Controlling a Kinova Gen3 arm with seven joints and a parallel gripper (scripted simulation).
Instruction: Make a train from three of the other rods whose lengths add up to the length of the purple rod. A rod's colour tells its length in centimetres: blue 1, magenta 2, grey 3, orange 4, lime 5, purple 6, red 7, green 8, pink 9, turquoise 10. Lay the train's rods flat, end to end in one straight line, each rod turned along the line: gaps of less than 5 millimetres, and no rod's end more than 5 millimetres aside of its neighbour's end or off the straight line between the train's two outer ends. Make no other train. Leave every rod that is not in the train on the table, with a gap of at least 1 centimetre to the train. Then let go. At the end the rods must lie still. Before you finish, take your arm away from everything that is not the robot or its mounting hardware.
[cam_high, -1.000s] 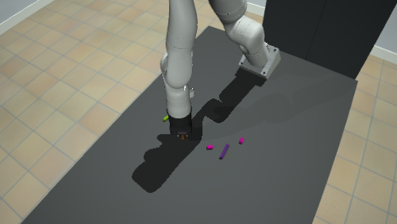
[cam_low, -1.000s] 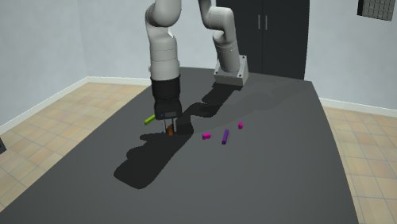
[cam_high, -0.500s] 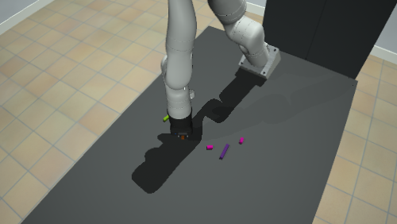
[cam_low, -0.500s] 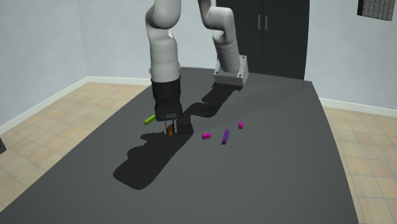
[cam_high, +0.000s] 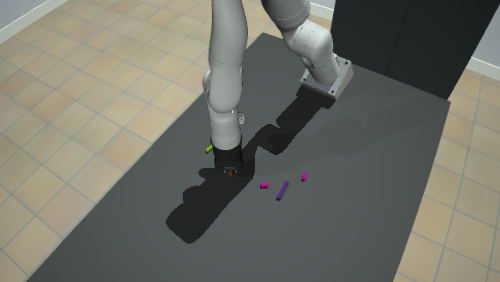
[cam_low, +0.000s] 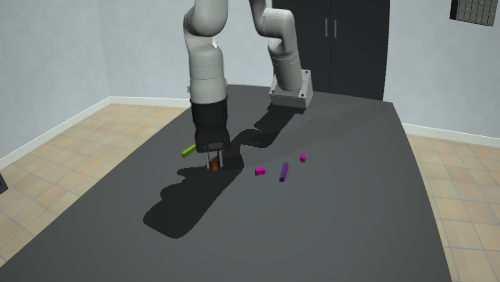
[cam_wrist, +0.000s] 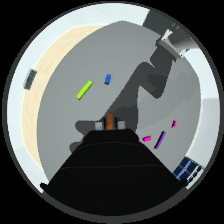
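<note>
Right now my hand is 10 mm above the orange rod. From my hand the other things lie so: lime rod 20 mm behind, 100 mm to the right, 10 mm below; then purple rod 40 mm behind, 160 mm to the left, 10 mm below.
</note>
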